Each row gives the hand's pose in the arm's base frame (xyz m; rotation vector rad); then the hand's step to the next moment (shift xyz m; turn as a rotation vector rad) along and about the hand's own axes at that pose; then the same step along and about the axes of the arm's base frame.
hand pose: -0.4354 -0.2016 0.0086 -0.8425 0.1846 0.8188
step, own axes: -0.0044 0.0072 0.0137 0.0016 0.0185 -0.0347
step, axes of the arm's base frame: -0.0103 0.0102 0.0069 -0.0064 -0.0171 -0.0349
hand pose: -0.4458 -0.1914 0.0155 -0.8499 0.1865 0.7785
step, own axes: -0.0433 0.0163 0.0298 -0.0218 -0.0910 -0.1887
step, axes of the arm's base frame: -0.0465 0.0050 0.0290 0.0746 -0.1875 -0.0603
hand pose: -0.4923 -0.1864 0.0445 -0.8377 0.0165 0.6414
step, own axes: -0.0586 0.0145 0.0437 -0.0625 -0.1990 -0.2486
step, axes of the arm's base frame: -0.0655 0.0069 0.0349 0.1131 -0.3037 -0.0165
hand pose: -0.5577 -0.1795 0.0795 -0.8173 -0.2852 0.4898
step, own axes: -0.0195 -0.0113 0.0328 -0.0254 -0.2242 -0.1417
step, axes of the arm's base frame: -0.0271 0.0038 0.0289 0.1071 -0.2323 0.0746
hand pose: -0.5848 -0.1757 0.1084 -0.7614 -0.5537 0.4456
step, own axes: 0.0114 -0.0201 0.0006 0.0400 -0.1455 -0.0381
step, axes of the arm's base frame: 0.0120 -0.0062 0.0188 0.0799 -0.0911 0.0977
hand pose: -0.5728 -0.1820 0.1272 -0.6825 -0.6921 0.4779
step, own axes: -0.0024 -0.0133 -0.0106 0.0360 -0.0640 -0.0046
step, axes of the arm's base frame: 0.0083 -0.0149 0.0023 0.0390 -0.0240 0.0576
